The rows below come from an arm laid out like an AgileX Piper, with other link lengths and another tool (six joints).
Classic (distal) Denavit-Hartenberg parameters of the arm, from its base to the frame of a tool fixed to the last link. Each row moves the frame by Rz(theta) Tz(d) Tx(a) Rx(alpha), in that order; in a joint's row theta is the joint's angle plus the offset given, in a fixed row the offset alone. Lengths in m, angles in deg.
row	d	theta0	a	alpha
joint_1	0.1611	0	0	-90
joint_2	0	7.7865	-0.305	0
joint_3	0	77.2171	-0.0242	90
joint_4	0.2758	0	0	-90
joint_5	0	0	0	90
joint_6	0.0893	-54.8	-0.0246	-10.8
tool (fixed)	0.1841	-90	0	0
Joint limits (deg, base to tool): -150..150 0..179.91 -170..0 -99.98..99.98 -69.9..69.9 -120..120
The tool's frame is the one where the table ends.
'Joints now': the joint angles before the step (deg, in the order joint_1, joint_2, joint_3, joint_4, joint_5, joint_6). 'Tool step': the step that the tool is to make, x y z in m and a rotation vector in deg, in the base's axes. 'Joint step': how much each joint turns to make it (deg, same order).
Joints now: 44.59, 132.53, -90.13, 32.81, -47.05, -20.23
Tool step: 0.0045, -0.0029, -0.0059, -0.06, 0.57, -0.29
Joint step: -0.47, 0.61, -0.38, 0.01, 0.39, 0.24
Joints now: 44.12, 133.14, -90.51, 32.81, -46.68, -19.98
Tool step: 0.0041, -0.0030, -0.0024, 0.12, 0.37, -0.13
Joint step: -0.53, 0.29, -0.31, -0.29, 0.45, 0.46
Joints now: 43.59, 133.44, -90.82, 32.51, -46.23, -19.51
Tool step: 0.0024, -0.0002, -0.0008, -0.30, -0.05, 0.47
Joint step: -0.49, 0.21, -0.35, -1.12, 0.58, 0.49
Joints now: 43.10, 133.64, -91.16, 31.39, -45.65, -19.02
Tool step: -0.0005, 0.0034, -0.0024, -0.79, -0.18, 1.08
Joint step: -0.27, 0.26, -0.23, -1.74, 0.65, 0.52
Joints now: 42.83, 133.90, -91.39, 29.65, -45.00, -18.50
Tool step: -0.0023, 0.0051, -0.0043, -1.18, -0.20, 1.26
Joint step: -0.08, 0.33, -0.13, -1.79, 0.62, 0.25
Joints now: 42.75, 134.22, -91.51, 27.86, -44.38, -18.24
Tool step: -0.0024, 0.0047, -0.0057, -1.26, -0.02, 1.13
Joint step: -0.03, 0.35, -0.10, -1.49, 0.67, 0.05
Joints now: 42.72, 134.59, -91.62, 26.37, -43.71, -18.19
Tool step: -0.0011, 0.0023, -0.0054, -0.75, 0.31, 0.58
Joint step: -0.03, 0.30, -0.06, -0.67, 0.57, 0.03
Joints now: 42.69, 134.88, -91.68, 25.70, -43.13, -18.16
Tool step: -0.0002, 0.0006, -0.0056, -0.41, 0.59, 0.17
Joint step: -0.03, 0.27, -0.02, -0.04, 0.51, -0.01
